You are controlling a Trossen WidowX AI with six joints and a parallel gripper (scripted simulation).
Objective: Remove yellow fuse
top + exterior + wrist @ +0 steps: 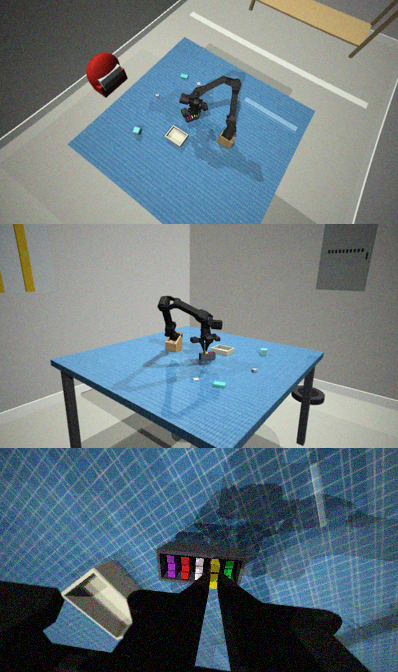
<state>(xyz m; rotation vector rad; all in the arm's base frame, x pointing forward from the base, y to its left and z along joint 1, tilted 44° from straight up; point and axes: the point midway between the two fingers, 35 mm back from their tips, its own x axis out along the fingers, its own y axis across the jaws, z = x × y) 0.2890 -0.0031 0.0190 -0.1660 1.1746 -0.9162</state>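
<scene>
My gripper tip is 10 mm short of the tray, 200 mm to the right of it and 50 mm above it. The rest, counted from my gripper tip: yellow fuse 10 mm below; cyan cube 250 mm ahead, 340 mm to the left, 30 mm below.
</scene>
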